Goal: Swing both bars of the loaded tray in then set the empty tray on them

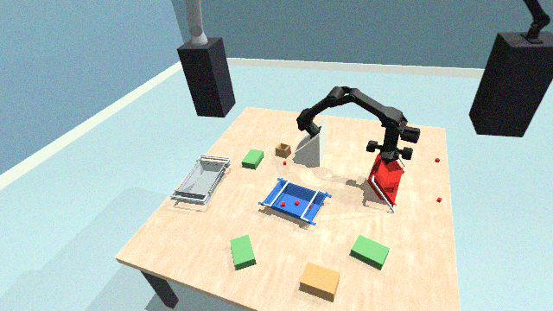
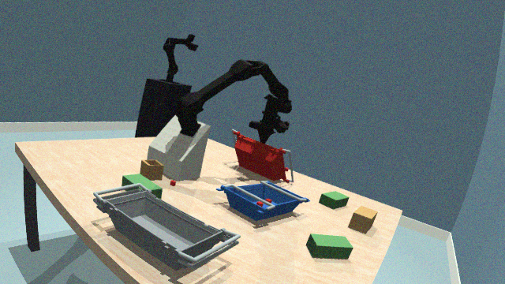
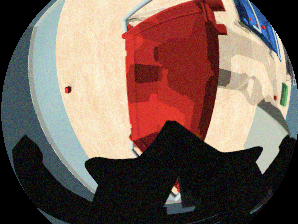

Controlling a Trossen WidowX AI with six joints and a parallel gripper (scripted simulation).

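Right now the red tray is 6 cm below my gripper tip and 2 cm to the left of it. Round my gripper tip: tan block 56 cm ahead, 21 cm to the right, 10 cm below; then box 54 cm to the right, 16 cm behind, 12 cm below.
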